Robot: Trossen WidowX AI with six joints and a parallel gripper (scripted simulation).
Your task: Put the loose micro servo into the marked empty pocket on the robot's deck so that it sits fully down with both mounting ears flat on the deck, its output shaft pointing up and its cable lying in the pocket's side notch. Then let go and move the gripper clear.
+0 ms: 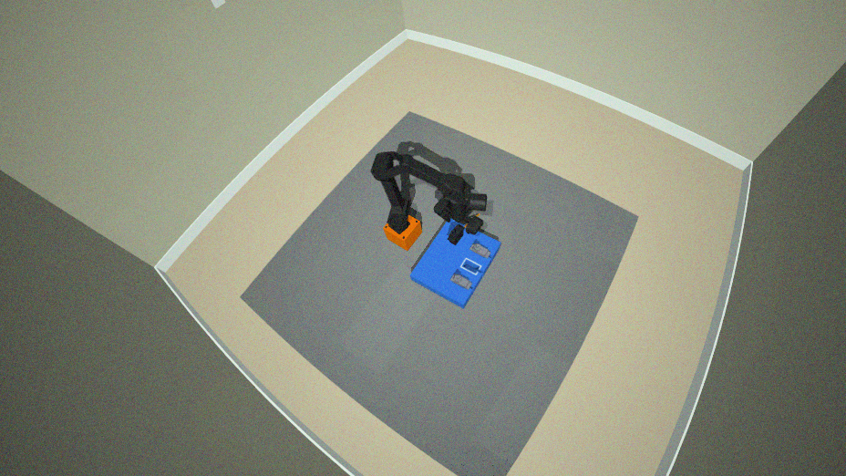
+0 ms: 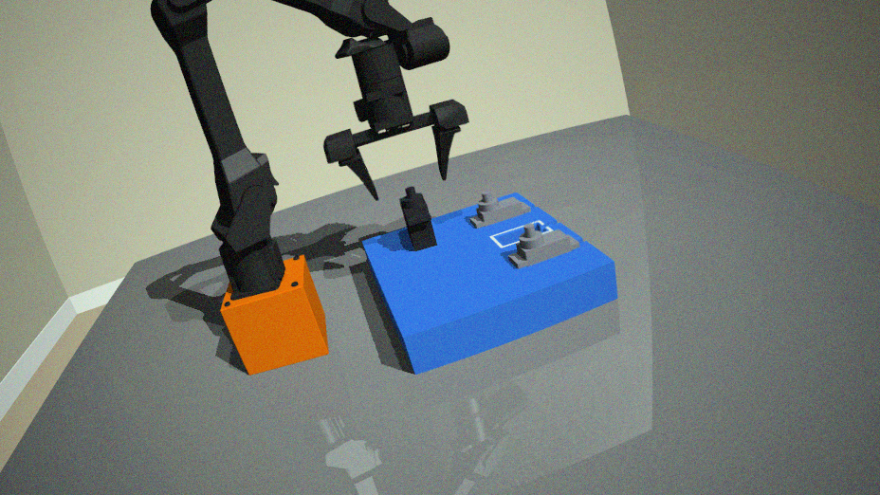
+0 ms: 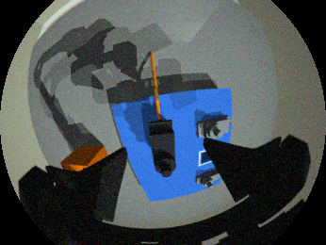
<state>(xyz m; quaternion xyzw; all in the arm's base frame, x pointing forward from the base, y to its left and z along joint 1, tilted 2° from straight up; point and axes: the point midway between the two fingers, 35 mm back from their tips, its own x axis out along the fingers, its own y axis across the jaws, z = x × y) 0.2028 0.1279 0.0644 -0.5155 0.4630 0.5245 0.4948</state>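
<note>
The blue deck is 9 cm to the right of my gripper tip, 9 cm below it and 1 cm ahead of it.
</note>
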